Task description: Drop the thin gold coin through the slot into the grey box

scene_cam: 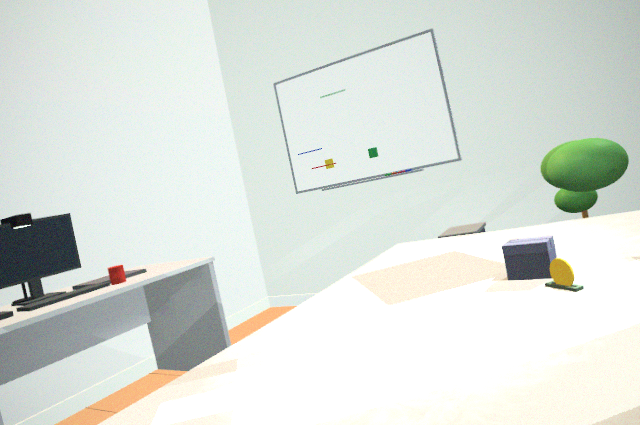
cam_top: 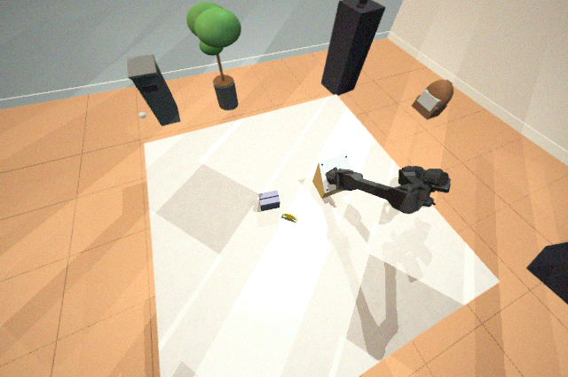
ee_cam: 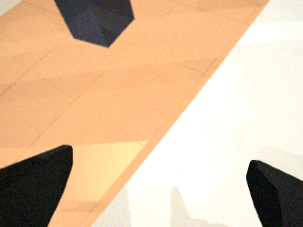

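Now: the gold coin 62 cm ahead of my gripper tip, 29 cm to the right of it and 9 cm below it.
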